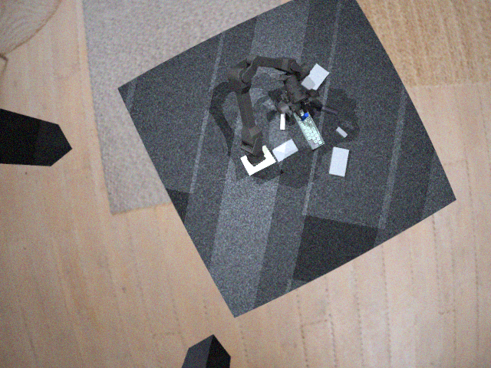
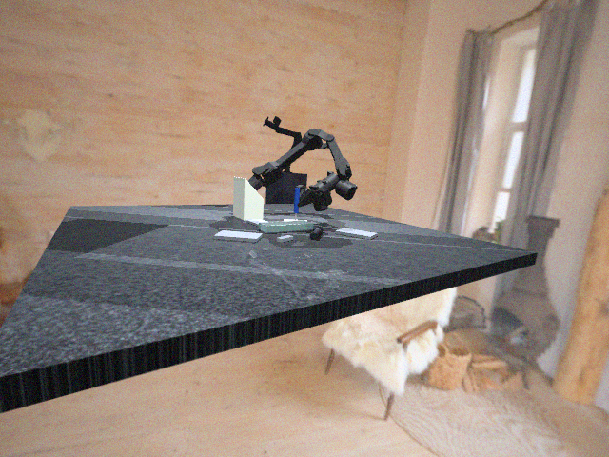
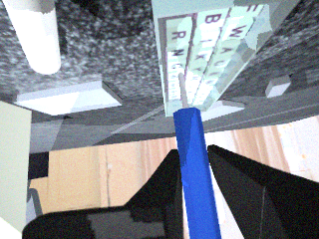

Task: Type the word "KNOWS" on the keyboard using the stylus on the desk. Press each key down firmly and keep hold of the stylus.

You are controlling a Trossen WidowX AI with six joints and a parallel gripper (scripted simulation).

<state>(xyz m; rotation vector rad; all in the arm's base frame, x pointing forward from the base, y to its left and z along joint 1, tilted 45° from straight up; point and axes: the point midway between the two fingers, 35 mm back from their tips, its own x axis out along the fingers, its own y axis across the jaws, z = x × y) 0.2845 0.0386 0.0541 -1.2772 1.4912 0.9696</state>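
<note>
The white stick is 7 cm behind my gripper tip, 5 cm to the left of it and 8 cm below it. Also, from my gripper tip: thin white tip: 5 cm below; dark cylinder: 14 cm ahead, 1 cm to the right, 7 cm below; blue stylus: 1 cm below.
</note>
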